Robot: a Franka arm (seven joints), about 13 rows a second.
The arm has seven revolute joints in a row. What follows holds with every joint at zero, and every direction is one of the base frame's.
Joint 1 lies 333.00 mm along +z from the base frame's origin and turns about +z.
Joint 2 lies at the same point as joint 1 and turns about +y.
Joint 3 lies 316.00 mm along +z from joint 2 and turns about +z.
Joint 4 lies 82.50 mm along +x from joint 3 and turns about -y.
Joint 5 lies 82.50 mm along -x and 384.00 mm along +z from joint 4 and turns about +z.
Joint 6 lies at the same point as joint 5 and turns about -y.
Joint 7 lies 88.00 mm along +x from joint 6 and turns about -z.
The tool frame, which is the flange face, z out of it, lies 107.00 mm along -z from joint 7; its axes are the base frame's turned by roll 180.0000, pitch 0.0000 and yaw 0.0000 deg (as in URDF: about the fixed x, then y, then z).
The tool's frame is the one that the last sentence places.
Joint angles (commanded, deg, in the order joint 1, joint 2, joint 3, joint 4, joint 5, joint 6, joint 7), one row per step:
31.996 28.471 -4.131 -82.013 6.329 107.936 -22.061
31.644 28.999 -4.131 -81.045 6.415 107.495 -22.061
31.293 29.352 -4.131 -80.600 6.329 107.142 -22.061
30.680 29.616 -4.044 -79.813 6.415 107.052 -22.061
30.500 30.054 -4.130 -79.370 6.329 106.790 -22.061
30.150 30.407 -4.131 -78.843 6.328 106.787 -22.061
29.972 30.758 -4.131 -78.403 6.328 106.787 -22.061
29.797 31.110 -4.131 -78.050 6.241 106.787 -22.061
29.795 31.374 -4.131 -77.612 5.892 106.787 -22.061
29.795 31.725 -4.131 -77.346 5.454 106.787 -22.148
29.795 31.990 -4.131 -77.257 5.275 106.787 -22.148
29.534 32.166 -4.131 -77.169 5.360 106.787 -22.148
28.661 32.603 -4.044 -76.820 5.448 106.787 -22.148
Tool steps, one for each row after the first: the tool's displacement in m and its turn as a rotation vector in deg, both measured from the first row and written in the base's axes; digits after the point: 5 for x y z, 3 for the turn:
0.00414 -0.00206 0.00093 0.058 0.029 -0.317
0.00706 -0.00523 -0.00022 -0.144 0.216 -0.599
0.01214 -0.00962 0.00291 0.156 -0.114 -1.131
0.01468 -0.01166 0.00084 -0.087 0.046 -1.323
0.01829 -0.01446 0.00086 -0.029 -0.117 -1.655
0.02071 -0.01552 0.00017 -0.007 -0.206 -1.817
0.02295 -0.01680 -0.00125 -0.100 -0.254 -1.950
0.02445 -0.01644 -0.00092 -0.330 -0.564 -1.822
0.02567 -0.01636 -0.00310 -0.752 -0.687 -1.581
0.02625 -0.01629 -0.00566 -0.998 -0.613 -1.517
0.02805 -0.01884 -0.00711 -0.977 -0.502 -1.802
0.03370 -0.02692 -0.00967 -0.928 -0.369 -2.616

